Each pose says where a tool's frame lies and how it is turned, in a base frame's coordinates. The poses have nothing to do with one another.
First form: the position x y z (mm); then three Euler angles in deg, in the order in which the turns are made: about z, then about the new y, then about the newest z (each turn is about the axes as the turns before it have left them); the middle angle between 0 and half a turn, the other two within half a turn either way.
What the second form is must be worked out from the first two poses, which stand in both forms.
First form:
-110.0, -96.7, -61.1, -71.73, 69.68, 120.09
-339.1, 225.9, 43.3, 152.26, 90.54, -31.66
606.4, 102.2, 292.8, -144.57, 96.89, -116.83
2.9, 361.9, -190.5, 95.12, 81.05, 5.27
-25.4, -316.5, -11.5, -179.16, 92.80, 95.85
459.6, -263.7, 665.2, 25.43, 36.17, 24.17
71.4, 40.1, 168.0, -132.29, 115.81, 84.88
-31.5, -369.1, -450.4, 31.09, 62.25, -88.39
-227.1, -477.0, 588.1, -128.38, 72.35, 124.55
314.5, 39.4, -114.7, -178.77, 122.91, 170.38
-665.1, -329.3, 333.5, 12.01, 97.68, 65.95
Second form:
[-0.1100, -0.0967, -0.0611], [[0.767, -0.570, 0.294], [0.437, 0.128, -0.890], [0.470, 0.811, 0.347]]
[-0.3391, 0.2259, 0.0433], [[0.251, -0.392, -0.885], [0.461, -0.756, 0.465], [-0.851, -0.525, -0.009]]
[0.6064, 0.1022, 0.2928], [[-0.561, -0.174, -0.809], [0.696, 0.430, -0.576], [0.448, -0.886, -0.120]]
[0.0029, 0.3619, -0.1905], [[-0.105, -0.991, -0.088], [0.146, -0.103, 0.984], [-0.984, 0.091, 0.156]]
[-0.0254, -0.3165, -0.0115], [[0.010, -0.050, -0.999], [-0.995, 0.101, -0.015], [0.102, 0.994, -0.049]]
[0.4596, -0.2637, 0.6652], [[0.489, -0.690, 0.533], [0.686, 0.682, 0.253], [-0.538, 0.242, 0.807]]
[0.0714, 0.0401, 0.1680], [[0.763, -0.226, -0.606], [-0.641, -0.381, -0.666], [-0.080, 0.897, -0.435]]
[-0.0315, -0.3691, -0.4504], [[0.527, 0.384, 0.758], [-0.849, 0.264, 0.457], [-0.025, -0.885, 0.466]]
[-0.2271, -0.4770, 0.5881], [[0.752, -0.290, -0.592], [-0.377, 0.548, -0.747], [0.540, 0.785, 0.303]]
[0.3145, 0.0394, -0.1147], [[-0.532, -0.112, -0.839], [-0.179, 0.984, -0.018], [0.828, 0.140, -0.543]]
[-0.6651, -0.3293, 0.3335], [[-0.243, 0.035, 0.969], [0.882, 0.424, 0.206], [-0.404, 0.905, -0.134]]

